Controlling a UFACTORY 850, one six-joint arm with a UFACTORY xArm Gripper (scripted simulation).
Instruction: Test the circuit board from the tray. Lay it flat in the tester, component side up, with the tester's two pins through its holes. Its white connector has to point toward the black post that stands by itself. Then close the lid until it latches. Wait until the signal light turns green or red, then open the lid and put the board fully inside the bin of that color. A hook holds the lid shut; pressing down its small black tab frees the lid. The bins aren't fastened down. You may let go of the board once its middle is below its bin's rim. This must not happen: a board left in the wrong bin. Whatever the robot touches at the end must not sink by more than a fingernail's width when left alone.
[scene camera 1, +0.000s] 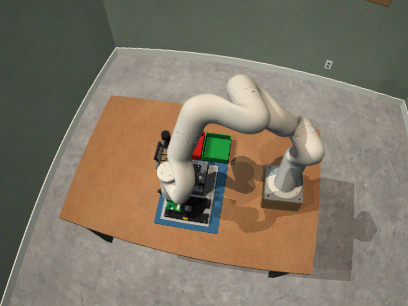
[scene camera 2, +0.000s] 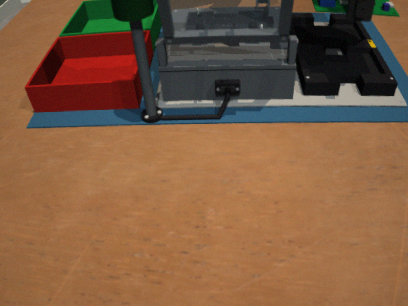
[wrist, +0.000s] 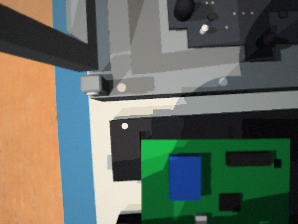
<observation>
In view: a green bin (scene camera 1: 216, 147), a red bin (scene camera 2: 109, 59) and a grey tester (scene camera 2: 200, 82).
The grey tester shows as well in the wrist view (wrist: 150, 85). The wrist view does not show the green bin: it is out of frame. The wrist view does not show the red bin: it is out of frame.
</observation>
